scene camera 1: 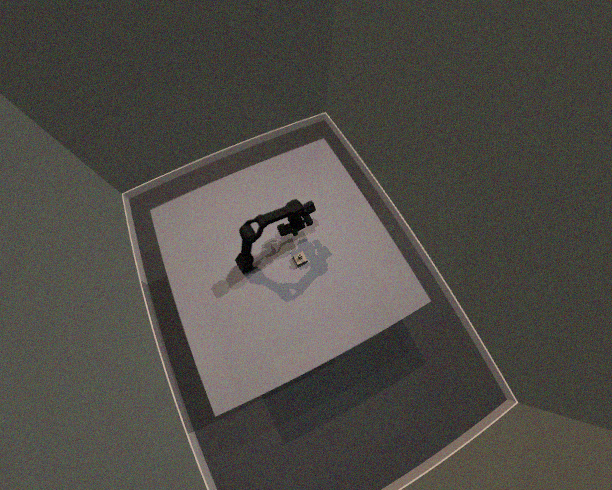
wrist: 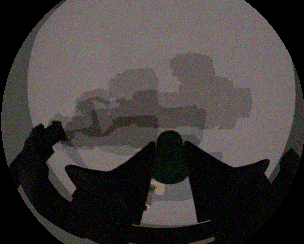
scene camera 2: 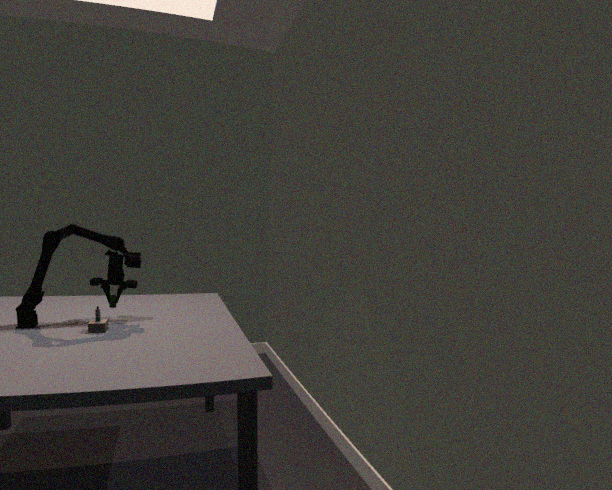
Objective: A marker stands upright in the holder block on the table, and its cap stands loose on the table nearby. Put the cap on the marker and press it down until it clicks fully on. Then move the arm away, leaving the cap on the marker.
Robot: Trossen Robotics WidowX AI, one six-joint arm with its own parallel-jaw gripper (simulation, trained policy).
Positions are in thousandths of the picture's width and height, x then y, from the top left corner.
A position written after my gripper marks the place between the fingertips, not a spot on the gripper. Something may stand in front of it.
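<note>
Visible: a dark green cap (wrist: 561,682), together with my gripper (wrist: 558,596).
</note>
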